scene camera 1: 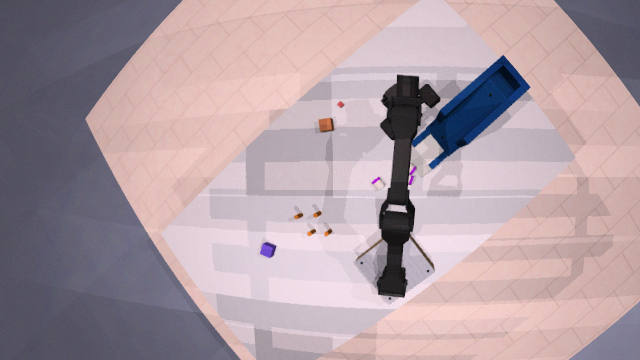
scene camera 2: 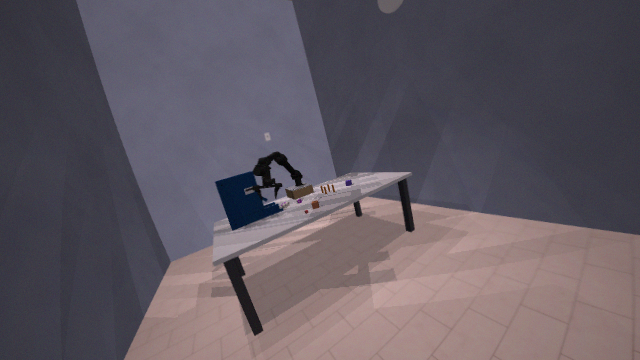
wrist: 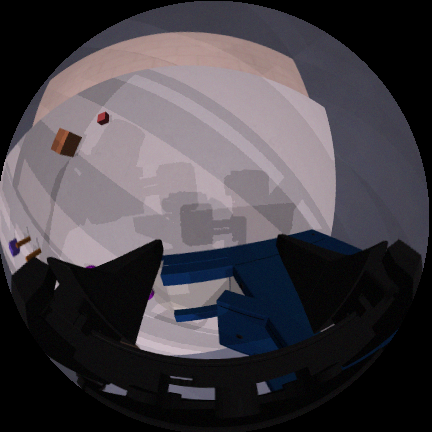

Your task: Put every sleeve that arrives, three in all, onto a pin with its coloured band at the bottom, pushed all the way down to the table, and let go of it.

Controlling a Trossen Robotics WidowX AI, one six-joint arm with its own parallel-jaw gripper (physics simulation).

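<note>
A white sleeve with a purple band (scene camera 1: 379,184) (scene camera 2: 299,201) lies on the table left of the arm. Two more purple bands, one at the back (scene camera 1: 412,170) and one in front (scene camera 1: 411,180), show beside the arm near the chute mouth; the arm partly hides their sleeves. Purple bits (wrist: 90,267) (wrist: 150,294) show in the wrist view behind the left finger. Several bare orange pins (scene camera 1: 317,214) (scene camera 2: 328,189) (wrist: 23,242) stand upright in a group. My gripper (scene camera 1: 408,112) (scene camera 2: 270,197) (wrist: 220,243) is open and empty, above the table beside the chute, away from the pins.
A blue chute (scene camera 1: 465,117) (scene camera 2: 240,200) (wrist: 280,285) stands right of the gripper. An orange-brown cube (scene camera 1: 326,125) (scene camera 2: 315,204) (wrist: 66,142) and a small red cube (scene camera 1: 340,104) (scene camera 2: 306,211) (wrist: 103,118) lie at the back. A purple cube (scene camera 1: 268,250) (scene camera 2: 348,183) (wrist: 14,247) lies beyond the pins.
</note>
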